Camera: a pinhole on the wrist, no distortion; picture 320 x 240 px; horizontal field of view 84.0 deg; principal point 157.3 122.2 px. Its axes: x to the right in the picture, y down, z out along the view. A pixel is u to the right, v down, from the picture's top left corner.
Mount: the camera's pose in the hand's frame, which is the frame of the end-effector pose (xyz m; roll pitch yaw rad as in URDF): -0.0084 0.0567 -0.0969 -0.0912 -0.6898 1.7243
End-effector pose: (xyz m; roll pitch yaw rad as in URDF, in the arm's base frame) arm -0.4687 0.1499 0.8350 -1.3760 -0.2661 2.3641
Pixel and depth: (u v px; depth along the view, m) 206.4 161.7 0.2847
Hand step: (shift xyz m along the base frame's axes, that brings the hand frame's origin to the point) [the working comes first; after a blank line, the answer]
In the camera's frame: 0.0787 0.0633 0.2847

-0.0322 -0.1793 0.0784
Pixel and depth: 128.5 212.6 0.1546
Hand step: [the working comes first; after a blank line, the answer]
In the camera's frame: -0.0251 0.0786 0.1546

0.0785 -0.0591 0.0436
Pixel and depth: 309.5 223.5 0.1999
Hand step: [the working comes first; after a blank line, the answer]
In the camera's frame: 0.1712 0.1140 0.1999

-0.0217 -0.2088 -0.0533
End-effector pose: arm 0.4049 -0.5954 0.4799 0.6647 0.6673 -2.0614
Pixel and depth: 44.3 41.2 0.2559
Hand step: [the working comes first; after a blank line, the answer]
In the camera's frame: -0.1627 -0.1166 0.2559

-0.1641 0.0662 -0.1834
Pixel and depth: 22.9 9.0 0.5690
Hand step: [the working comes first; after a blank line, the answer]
In the camera's frame: -0.4304 -0.3625 0.5690

-0.5306 0.1312 -0.4859
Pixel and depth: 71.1 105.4 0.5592
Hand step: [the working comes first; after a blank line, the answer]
In the camera's frame: -0.2713 -0.0529 0.5592

-0.4150 0.2778 -0.1920
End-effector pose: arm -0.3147 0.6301 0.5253 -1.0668 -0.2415 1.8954
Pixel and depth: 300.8 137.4 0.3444
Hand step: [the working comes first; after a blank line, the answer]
In the camera's frame: 0.2781 0.0295 0.3444

-0.2744 -0.1938 0.1057
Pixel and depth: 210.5 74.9 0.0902
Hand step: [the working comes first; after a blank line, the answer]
In the camera's frame: 0.0270 -0.0240 0.0902

-0.0085 0.0162 -0.0196
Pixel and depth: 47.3 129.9 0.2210
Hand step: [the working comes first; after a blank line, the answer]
In the camera's frame: -0.1368 0.0096 0.2210

0.1115 -0.0029 0.1545
